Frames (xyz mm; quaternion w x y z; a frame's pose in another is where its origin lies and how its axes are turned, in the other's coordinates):
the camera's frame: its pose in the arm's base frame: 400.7 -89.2 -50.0 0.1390 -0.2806 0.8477 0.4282
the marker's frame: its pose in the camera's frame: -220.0 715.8 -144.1 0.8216 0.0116 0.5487 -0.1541
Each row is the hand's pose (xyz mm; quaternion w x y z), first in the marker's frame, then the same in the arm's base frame.
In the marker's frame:
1: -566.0 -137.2 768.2 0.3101 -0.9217 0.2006 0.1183
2: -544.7 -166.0 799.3 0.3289 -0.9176 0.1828 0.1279
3: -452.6 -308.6 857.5 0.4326 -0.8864 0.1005 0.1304
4: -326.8 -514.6 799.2 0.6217 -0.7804 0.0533 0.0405
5: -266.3 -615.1 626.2 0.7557 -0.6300 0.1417 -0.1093
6: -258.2 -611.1 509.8 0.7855 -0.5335 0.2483 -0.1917
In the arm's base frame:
1: -134.5 659.5 -201.1 0.8024 -0.1288 -0.0880 -0.5761
2: -134.0 629.3 -237.6 0.7938 -0.1264 -0.1133 -0.5841
3: -70.8 501.1 -346.1 0.7444 -0.0715 -0.2193 -0.6266
4: 108.5 335.7 -392.6 0.6850 0.1289 -0.3357 -0.6336
5: 284.6 268.9 -301.8 0.6733 0.3757 -0.3452 -0.5352
6: 351.6 272.5 -206.3 0.6889 0.4989 -0.3041 -0.4291

